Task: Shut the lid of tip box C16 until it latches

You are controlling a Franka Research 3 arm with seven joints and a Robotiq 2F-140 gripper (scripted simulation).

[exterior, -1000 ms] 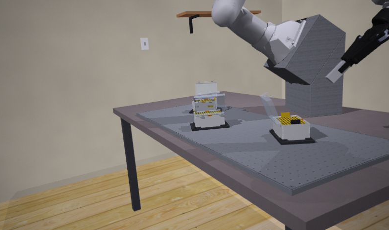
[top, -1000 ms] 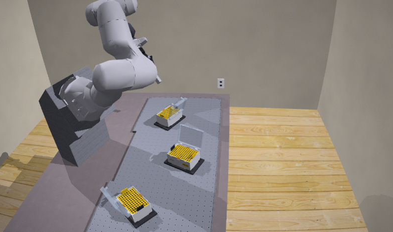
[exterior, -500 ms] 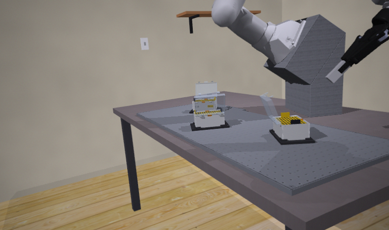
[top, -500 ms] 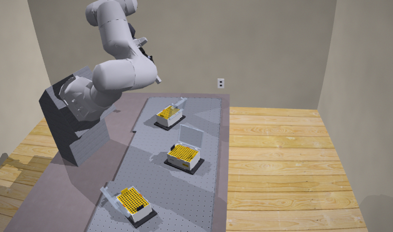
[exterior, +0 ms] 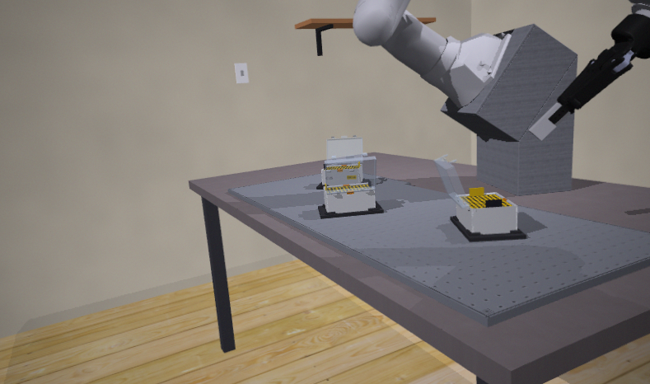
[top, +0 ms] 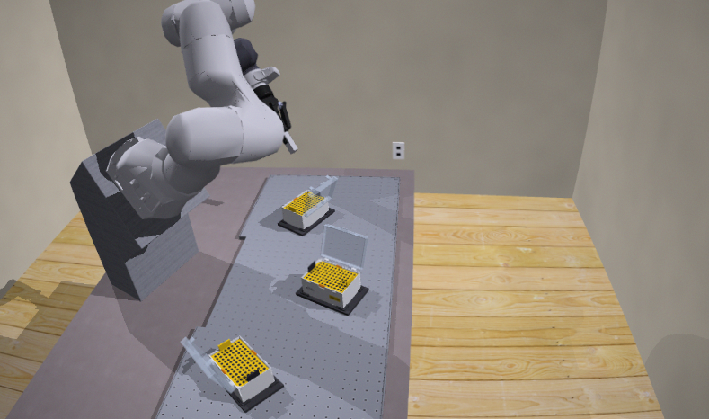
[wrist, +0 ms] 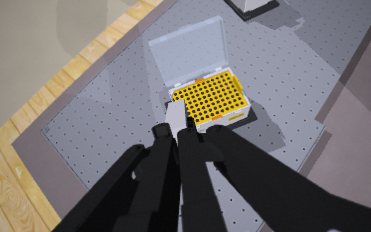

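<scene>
The tip box lies 60 mm ahead of my hand, 110 mm to the right of it and 140 mm below it.
</scene>
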